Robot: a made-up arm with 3 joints. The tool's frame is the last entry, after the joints. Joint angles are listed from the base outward. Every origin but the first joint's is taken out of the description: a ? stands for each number. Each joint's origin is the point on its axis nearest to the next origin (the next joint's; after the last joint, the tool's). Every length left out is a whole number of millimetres.
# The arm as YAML. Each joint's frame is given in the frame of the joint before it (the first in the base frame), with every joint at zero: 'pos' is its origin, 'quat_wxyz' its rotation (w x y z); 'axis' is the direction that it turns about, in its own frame. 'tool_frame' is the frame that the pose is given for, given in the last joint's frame.
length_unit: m
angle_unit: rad
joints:
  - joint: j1
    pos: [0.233, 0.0, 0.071]
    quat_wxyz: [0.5, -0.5, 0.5, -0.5]
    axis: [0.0, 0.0, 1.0]
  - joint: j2
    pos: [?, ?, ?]
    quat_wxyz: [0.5, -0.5, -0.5, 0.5]
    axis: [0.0, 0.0, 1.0]
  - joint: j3
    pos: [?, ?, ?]
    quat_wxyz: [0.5, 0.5, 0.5, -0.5]
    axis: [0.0, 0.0, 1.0]
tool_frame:
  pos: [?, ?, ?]
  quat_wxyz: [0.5, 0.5, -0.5, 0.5]
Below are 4 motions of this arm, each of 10 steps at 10 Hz.
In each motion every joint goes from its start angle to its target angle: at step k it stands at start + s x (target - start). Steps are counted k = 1, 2, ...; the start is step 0. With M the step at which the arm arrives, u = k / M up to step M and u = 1 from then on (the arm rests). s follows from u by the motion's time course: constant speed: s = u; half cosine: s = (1 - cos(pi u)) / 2; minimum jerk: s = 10 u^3 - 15 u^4 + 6 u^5.
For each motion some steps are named. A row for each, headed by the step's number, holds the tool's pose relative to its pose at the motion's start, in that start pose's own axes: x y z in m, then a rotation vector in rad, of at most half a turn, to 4 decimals.
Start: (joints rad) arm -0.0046 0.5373 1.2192
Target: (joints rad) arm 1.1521 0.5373 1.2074
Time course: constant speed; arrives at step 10
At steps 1, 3, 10:
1: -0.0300 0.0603 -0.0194 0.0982 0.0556 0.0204
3: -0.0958 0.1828 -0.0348 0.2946 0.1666 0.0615
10: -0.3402 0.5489 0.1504 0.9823 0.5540 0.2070

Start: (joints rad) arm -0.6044 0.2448 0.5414
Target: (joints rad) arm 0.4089 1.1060 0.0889
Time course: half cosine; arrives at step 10
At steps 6, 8, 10:
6: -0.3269 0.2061 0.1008 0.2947 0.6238 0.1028
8: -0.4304 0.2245 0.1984 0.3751 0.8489 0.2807
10: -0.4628 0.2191 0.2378 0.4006 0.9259 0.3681

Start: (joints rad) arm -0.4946 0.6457 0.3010
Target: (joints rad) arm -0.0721 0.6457 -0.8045
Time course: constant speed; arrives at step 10
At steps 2, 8, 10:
2: -0.0050 -0.0422 0.0284 -0.1536 0.0096 0.0500
8: 0.0170 -0.1404 0.1685 -0.6114 -0.0290 0.2039
10: 0.0325 -0.1590 0.2302 -0.7621 -0.0646 0.2511

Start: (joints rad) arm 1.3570 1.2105 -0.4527
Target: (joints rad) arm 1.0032 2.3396 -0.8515
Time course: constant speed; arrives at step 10
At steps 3, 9, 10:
3: -0.1412 -0.0557 0.0063 -0.1386 0.3466 0.0748
9: -0.3405 -0.1351 0.1461 -0.2757 1.0104 0.3311
10: -0.3586 -0.1444 0.1769 -0.2761 1.1132 0.3886

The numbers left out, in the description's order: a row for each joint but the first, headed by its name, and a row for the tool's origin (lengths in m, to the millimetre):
j2: -0.159 0.032 0.0
j3: 0.096 -0.093 0.0
tool: 0.112 0.39 0.0

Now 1 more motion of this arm.
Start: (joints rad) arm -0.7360 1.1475 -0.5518
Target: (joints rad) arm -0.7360 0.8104 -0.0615
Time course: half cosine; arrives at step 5
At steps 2, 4, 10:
2: 0.0477 0.0602 -0.0017 0.1692 -0.1041 -0.0525
4: 0.1373 0.1521 0.0320 0.4400 -0.2908 -0.0996
10: 0.1530 0.1666 0.0423 0.4856 -0.3246 -0.1028

